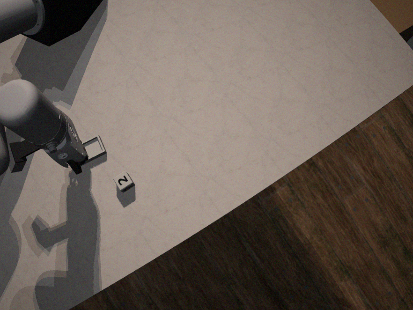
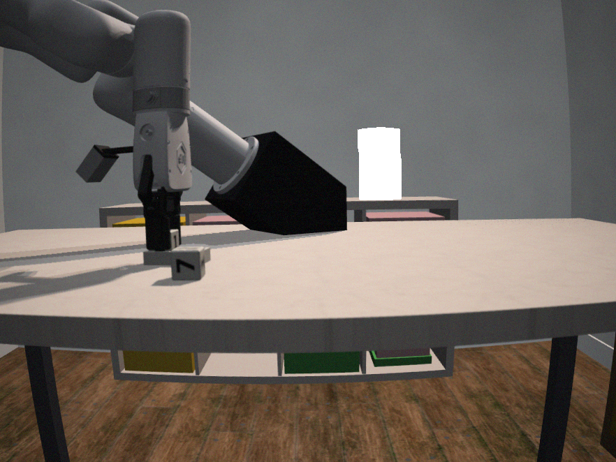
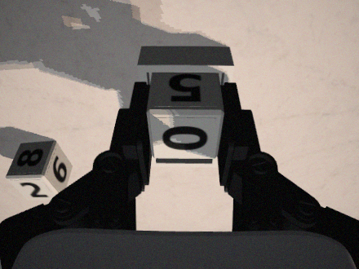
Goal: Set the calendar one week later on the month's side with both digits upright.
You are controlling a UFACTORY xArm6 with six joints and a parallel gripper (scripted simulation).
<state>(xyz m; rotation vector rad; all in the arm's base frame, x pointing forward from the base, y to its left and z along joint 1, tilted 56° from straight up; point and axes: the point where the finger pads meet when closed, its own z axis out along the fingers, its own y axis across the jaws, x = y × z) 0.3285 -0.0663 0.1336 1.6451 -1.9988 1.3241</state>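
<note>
My gripper is now 1 cm short of the grey tray, 2 cm to the right of it and 3 cm above it. Also, from my hand: white cube 12 cm ahead, 2 cm to the left, 2 cm below.
</note>
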